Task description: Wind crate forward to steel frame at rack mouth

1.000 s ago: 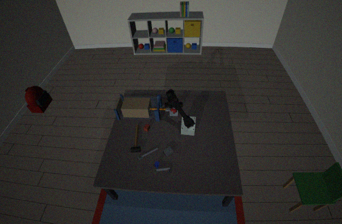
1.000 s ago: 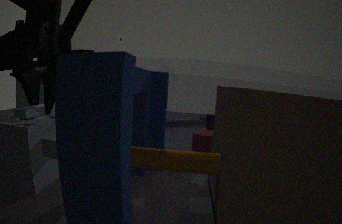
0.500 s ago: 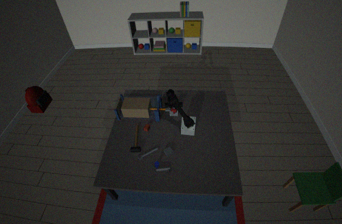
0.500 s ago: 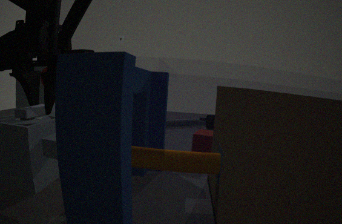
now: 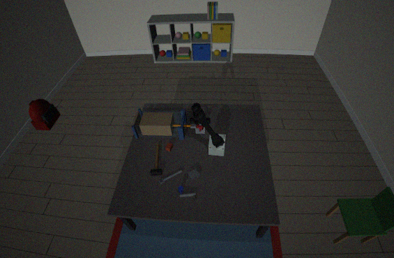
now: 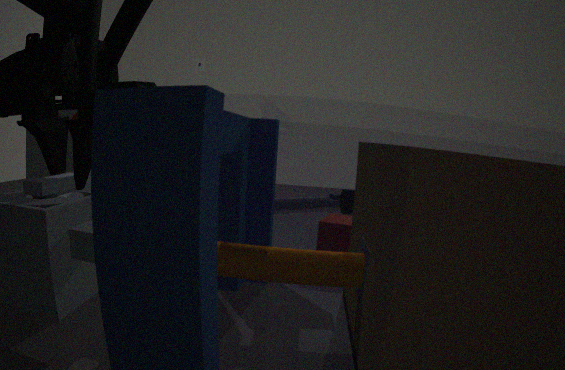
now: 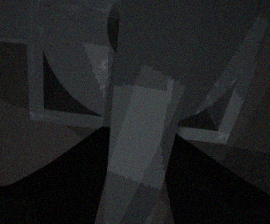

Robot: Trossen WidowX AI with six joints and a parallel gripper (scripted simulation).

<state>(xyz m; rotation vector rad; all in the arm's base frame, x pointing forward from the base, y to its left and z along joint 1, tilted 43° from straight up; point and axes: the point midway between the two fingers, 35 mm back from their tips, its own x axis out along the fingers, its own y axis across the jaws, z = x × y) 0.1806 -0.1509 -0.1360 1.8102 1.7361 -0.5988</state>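
My gripper tip is 10 mm to the right of the grey winch handle and 20 mm below it. The rest, counted from my gripper tip: red knob 50 mm to the left, 50 mm above; grey winch 10 mm behind, 60 mm to the right, 60 mm below; blue steel frame 160 mm ahead, 40 mm to the right, 20 mm above.
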